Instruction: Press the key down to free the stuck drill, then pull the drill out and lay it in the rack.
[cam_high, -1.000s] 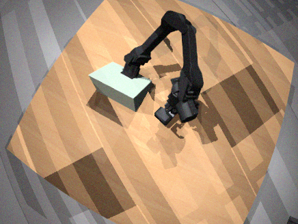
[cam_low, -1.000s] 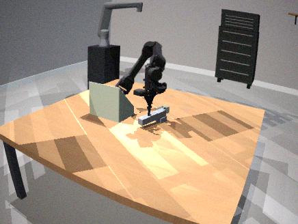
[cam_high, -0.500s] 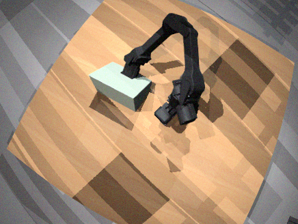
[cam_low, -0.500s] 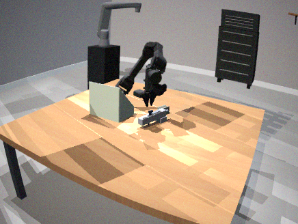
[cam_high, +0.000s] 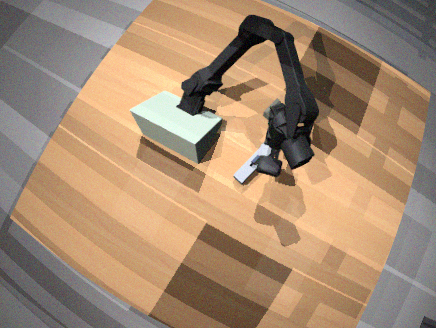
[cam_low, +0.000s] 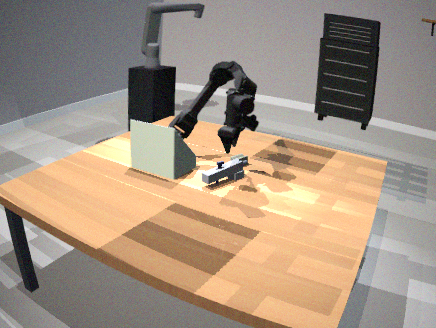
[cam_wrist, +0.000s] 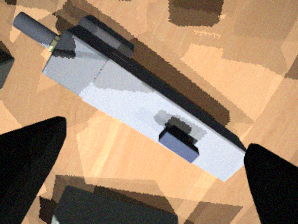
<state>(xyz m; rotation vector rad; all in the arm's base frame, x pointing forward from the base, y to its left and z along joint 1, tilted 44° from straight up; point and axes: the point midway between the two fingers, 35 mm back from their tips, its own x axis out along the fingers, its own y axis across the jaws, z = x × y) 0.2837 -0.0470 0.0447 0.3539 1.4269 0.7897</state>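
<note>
The drill lies 10 mm behind my gripper tip, 50 mm to the left of it and 80 mm below it. Round my gripper tip: grey rack (60 mm behind, 170 mm to the left, 110 mm below); then dark blue key (30 mm behind, 30 mm to the right, 80 mm below).
</note>
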